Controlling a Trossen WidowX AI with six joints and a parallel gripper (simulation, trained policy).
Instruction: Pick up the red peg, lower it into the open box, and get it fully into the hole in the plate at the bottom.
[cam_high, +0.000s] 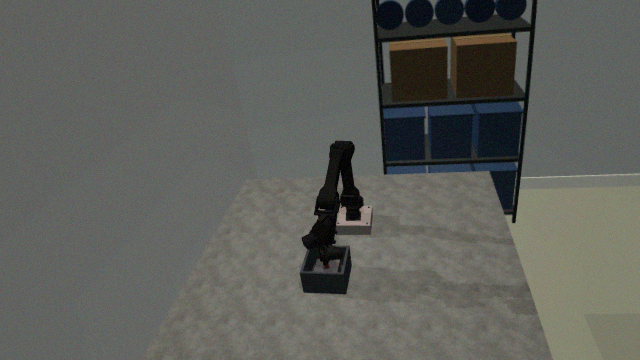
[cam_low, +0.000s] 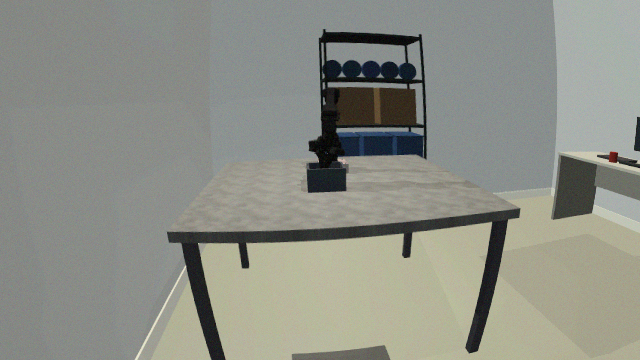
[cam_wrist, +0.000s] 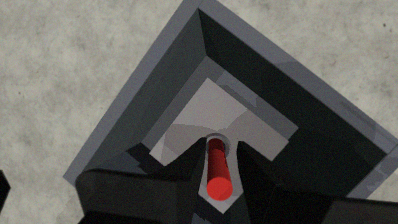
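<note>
Now: the red peg 10 mm to the left of my gripper tip and 20 mm below it. The rest, counted from my gripper tip: dark box: 10 mm to the left, 50 mm below; then grey plate: 10 mm to the left, 30 mm below.
</note>
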